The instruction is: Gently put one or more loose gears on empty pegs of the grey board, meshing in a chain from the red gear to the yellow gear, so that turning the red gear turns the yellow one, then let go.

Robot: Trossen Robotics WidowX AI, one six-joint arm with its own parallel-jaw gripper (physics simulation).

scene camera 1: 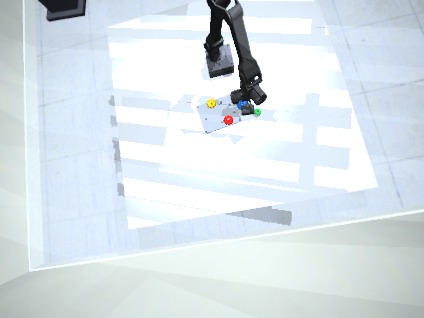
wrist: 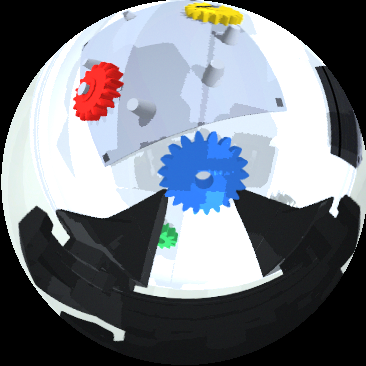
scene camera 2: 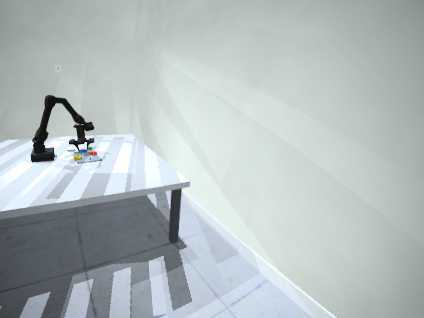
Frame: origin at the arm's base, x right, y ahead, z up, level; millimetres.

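Where they show: gripper, fingertip midpoint: (scene camera 1: 245,105) (wrist: 200,192) (scene camera 2: 83,151); arm's base, link origin: (scene camera 1: 214,55) (scene camera 2: 39,152).
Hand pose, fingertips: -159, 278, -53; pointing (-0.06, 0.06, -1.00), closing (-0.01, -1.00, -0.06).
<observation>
Things, the pixels of their centre, and the offset from my fingertips, as dx, dy, dz. Level surfaces: height alone.
- blue gear, body centre: (wrist: 202,175) (scene camera 2: 82,151) +19, -1, +6
- grey board, body centre: (scene camera 1: 218,112) (scene camera 2: 86,155) +156, +32, +12
- red gear, body centre: (wrist: 93,90) (scene camera 1: 228,120) +101, +82, +14
- yellow gear, body centre: (scene camera 1: 211,102) (scene camera 2: 77,157) +191, -24, +14
- middle peg, body centre: (wrist: 214,72) +89, -9, +16
- green gear, body centre: (wrist: 160,234) (scene camera 1: 257,112) (scene camera 2: 89,148) -58, +46, +6
- pale gear, body centre: (wrist: 275,219) -39, -96, +6
- white table, surface height: dz -3
My gripper (scene camera 1: 244,104) (scene camera 2: 83,149) (wrist: 200,192) is shut on the blue gear (scene camera 1: 242,105) (scene camera 2: 83,151) (wrist: 190,162), gripping opposite toothed edges; the gear looks raised, beside the grey board (scene camera 1: 214,124) (scene camera 2: 95,159) (wrist: 160,60). The red gear (scene camera 1: 228,120) (scene camera 2: 93,153) (wrist: 102,92) and yellow gear (scene camera 1: 211,103) (scene camera 2: 77,158) (wrist: 214,15) sit on the board. Empty pegs show in the wrist view, including a near peg (wrist: 142,108) and a middle peg (wrist: 213,73). The green gear (scene camera 1: 257,112) (scene camera 2: 90,148) (wrist: 168,236) lies off the board.
A pale gear (wrist: 283,198) lies off the board, partly hidden by the right finger in the wrist view. The arm's base (scene camera 1: 220,65) (scene camera 2: 43,156) stands on the white table (scene camera 1: 145,210) (scene camera 2: 150,170) near the board.
</observation>
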